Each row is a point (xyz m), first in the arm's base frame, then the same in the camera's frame.
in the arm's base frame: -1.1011 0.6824 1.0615
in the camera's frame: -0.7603 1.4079 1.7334
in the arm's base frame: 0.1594 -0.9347 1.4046
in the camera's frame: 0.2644 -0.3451 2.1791
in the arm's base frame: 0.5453 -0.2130 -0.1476
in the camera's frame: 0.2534 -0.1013 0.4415
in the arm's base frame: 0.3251 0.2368 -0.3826
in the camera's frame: 0.0464 0.3240 0.1546
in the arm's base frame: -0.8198 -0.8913 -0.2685
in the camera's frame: -1.1713 -0.4431 0.8794
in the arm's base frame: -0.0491 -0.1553 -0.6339
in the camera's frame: -0.4463 -0.0131 0.1319
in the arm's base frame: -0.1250 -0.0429 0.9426
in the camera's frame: -0.0025 0.4627 1.5743
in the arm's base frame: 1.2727 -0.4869 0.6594
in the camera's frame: 1.1434 -0.3540 1.0735
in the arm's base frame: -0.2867 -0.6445 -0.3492
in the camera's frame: -0.6581 -0.3552 0.5955
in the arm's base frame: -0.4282 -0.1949 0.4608
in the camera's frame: -0.4624 0.2841 1.2522
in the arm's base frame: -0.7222 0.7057 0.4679
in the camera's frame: -0.5891 1.2070 1.0801
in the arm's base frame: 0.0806 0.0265 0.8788
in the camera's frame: 0.1809 0.4649 1.4419
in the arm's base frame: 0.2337 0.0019 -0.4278
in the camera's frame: -0.0914 0.1138 0.2035
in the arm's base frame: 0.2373 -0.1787 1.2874
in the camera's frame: 0.4229 0.3246 1.8361
